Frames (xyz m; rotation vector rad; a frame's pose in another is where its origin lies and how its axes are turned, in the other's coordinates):
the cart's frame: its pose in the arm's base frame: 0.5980 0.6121 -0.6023 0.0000 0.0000 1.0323
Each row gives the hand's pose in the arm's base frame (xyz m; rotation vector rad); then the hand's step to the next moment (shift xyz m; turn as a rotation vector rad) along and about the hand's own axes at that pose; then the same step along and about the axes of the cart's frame.
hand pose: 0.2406 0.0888 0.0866 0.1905 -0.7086 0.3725
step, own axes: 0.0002 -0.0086 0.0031 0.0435 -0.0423 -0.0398
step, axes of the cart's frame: -0.0066 -0.0059 0.0021 0.0231 -0.0687 -0.0027
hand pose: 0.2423 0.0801 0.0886 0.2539 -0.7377 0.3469
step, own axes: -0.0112 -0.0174 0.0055 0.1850 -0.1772 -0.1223
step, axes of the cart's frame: -0.0195 -0.0068 -0.0056 0.0712 -0.2739 0.0225
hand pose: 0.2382 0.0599 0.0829 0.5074 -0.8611 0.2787
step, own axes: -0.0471 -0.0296 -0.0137 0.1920 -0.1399 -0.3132
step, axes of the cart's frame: -0.0206 -0.0032 -0.0534 0.2432 -0.3021 -0.0643
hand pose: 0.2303 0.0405 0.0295 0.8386 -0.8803 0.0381
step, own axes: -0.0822 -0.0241 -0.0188 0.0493 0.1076 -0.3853
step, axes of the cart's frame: 0.0004 0.0387 -0.0787 0.3982 -0.0536 -0.0318
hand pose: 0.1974 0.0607 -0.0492 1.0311 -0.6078 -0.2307
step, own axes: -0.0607 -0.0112 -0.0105 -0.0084 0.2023 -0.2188
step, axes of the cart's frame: 0.0037 0.0514 -0.0355 0.2795 0.0522 0.0896
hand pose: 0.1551 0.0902 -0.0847 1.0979 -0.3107 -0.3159
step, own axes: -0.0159 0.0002 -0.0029 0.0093 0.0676 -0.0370
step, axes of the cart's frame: 0.0007 0.0160 -0.0025 0.0623 0.0027 0.0462
